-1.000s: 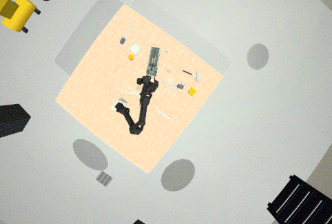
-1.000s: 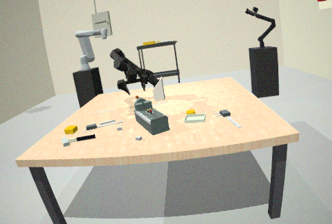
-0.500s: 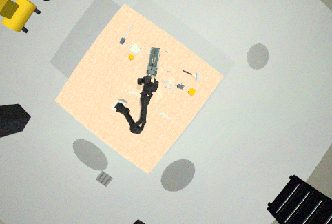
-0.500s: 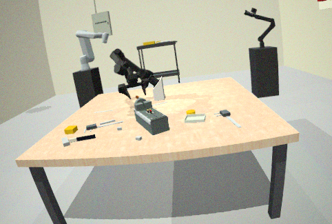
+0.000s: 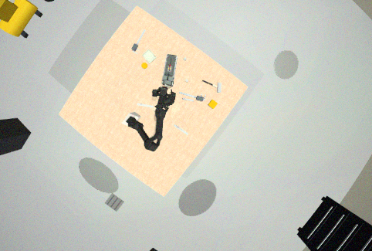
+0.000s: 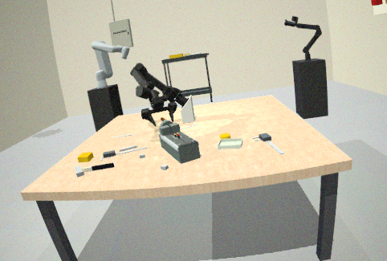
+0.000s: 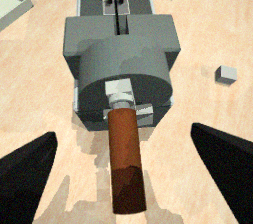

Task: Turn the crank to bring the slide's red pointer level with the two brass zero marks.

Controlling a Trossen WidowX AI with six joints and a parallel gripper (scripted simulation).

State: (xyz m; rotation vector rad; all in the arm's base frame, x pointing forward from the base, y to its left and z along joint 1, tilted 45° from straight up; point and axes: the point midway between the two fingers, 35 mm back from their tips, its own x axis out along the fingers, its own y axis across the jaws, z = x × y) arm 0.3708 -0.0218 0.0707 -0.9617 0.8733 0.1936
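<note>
My gripper tip is 10 mm below the crank. Round my gripper tip: red pointer: 170 mm ahead, 100 mm to the left, 20 mm below; then brown crank handle: 20 mm behind, 20 mm above, 10 mm to the right; then yellow disc: 290 mm to the left, 90 mm below, 30 mm ahead.
</note>
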